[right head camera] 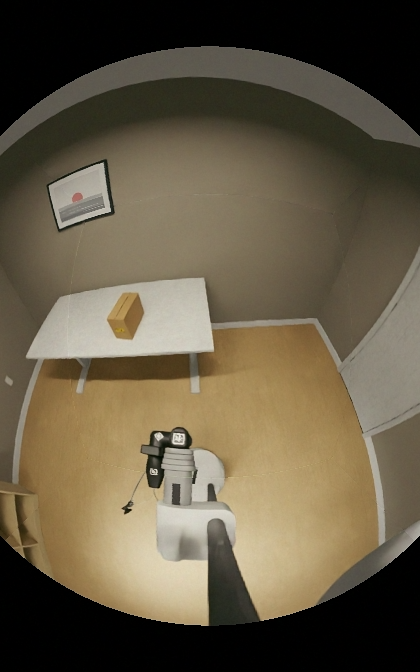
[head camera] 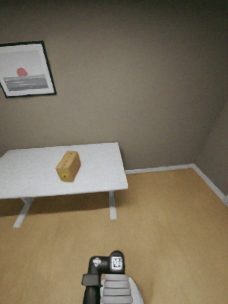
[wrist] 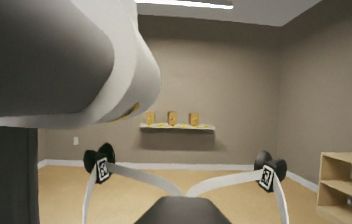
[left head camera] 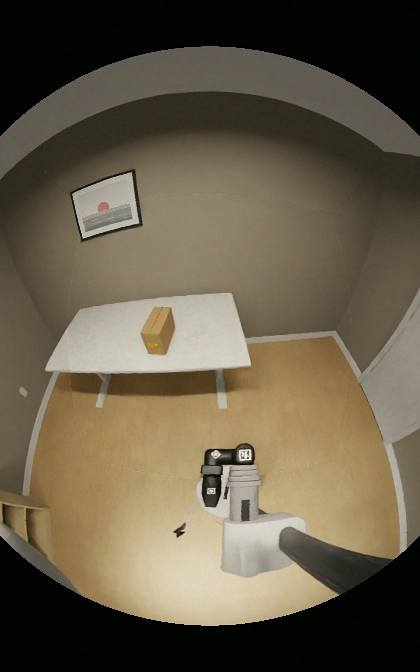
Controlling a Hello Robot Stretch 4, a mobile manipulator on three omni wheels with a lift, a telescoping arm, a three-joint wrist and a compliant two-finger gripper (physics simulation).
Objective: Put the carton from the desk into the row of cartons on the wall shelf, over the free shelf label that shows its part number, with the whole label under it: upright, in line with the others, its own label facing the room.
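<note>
A brown carton with a yellow label on its near end stands on the white desk. The wall shelf shows far off in the wrist view. Three cartons with yellow labels stand on it, with gaps between them. Yellow shelf labels show along its front edge, too small to read. My gripper is open and empty, its fingers wide apart, pointing toward the wall shelf, away from the desk. The desk is beyond my arm in the head views.
A wooden shelf unit stands at the right in the wrist view and at the lower left in the left and right head views. A framed picture hangs above the desk. A white door is at the right.
</note>
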